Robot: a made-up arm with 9 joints.
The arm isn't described. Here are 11 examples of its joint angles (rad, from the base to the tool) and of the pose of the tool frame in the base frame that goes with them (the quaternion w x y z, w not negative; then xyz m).
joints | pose
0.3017 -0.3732 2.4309 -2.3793 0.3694 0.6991 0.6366 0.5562 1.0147 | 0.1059 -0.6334 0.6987 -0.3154 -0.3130 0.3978 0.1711
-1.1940 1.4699 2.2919 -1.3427 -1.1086 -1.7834 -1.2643 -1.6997 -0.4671 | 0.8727 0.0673 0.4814 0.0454 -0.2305 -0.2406 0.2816
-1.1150 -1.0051 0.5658 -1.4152 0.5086 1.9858 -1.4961 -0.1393 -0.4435 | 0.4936 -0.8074 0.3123 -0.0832 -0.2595 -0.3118 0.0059
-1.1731 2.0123 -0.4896 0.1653 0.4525 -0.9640 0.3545 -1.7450 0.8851 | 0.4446 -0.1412 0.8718 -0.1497 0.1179 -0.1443 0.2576
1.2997 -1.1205 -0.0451 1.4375 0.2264 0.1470 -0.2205 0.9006 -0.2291 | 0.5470 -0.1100 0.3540 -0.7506 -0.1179 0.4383 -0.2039
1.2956 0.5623 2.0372 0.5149 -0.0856 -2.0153 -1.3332 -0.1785 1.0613 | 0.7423 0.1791 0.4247 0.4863 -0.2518 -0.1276 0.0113
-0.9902 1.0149 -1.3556 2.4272 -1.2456 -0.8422 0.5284 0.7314 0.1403 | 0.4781 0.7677 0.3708 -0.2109 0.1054 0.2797 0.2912
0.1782 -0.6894 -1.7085 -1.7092 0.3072 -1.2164 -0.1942 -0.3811 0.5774 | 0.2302 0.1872 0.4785 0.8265 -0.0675 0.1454 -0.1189
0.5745 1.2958 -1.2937 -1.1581 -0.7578 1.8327 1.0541 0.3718 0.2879 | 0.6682 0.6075 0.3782 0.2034 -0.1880 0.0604 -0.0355
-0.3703 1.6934 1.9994 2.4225 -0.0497 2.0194 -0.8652 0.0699 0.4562 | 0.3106 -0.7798 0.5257 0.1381 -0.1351 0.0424 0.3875
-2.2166 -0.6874 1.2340 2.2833 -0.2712 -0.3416 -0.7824 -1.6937 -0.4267 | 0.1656 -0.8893 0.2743 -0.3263 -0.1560 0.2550 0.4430
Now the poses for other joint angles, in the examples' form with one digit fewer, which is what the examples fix.
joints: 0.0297 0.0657 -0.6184 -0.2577 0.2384 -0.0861 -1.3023 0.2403 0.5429
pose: 0.648 0.039 -0.210 0.732 -0.149 0.052 -0.473
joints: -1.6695 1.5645 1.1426 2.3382 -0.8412 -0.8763 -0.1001 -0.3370 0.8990
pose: 0.531 0.056 0.328 0.780 0.132 -0.227 0.077
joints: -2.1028 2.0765 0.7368 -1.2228 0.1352 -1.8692 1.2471 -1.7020 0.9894
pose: 0.041 0.891 0.429 -0.145 0.153 0.199 0.520
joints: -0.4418 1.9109 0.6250 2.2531 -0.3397 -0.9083 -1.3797 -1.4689 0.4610
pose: 0.197 0.150 -0.155 -0.957 0.304 0.199 -0.181
